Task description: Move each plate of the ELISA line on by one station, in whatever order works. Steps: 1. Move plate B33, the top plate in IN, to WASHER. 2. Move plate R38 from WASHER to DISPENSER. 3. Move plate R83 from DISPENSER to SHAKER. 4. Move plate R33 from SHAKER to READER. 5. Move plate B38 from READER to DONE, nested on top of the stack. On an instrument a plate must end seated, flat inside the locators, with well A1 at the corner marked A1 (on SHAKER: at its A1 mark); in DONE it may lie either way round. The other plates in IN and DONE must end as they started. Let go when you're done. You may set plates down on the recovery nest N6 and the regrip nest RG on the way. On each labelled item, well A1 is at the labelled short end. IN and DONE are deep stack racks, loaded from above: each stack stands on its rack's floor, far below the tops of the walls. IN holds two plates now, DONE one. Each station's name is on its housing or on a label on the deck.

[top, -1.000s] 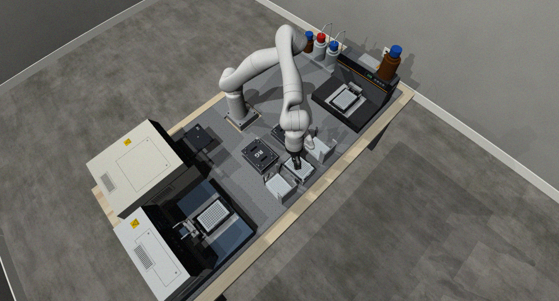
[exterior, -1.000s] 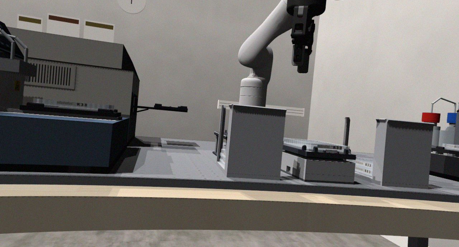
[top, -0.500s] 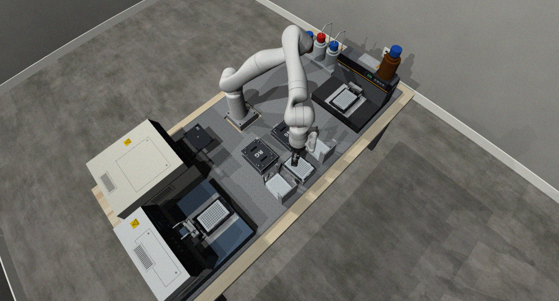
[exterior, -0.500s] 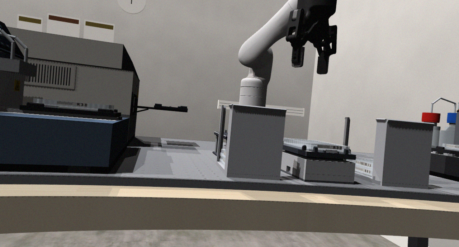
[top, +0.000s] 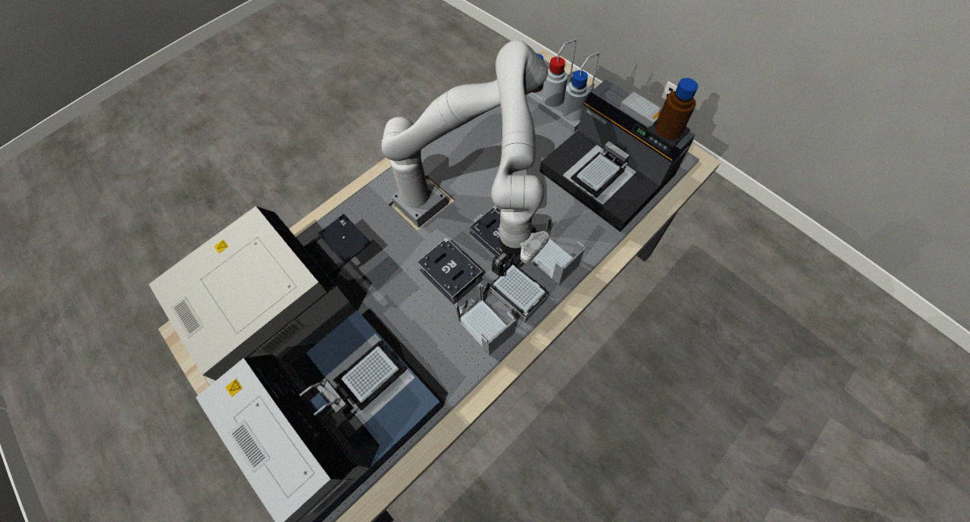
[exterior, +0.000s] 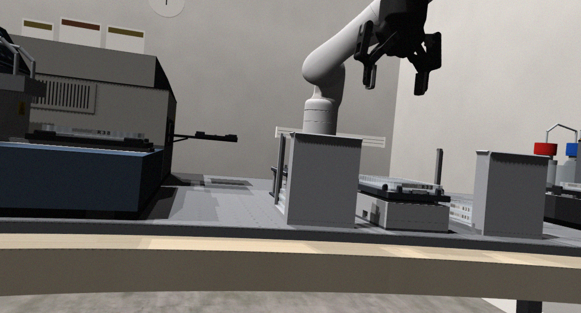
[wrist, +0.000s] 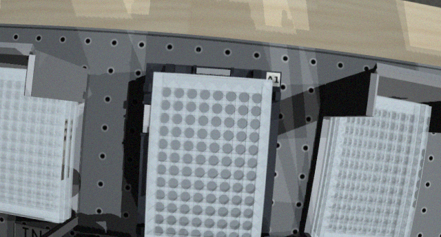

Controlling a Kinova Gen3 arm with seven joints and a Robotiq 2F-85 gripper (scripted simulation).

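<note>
My gripper is now 160 mm above the plate R33, 20 mm short of it and 10 mm to the right of it. From my hand the other things lie so: RG nest: 180 mm behind, 160 mm below, 80 mm to the right; plate B38: 190 mm below, 130 mm to the right, 20 mm ahead; plate B33: 190 mm below, 170 mm to the left, 20 mm ahead.
</note>
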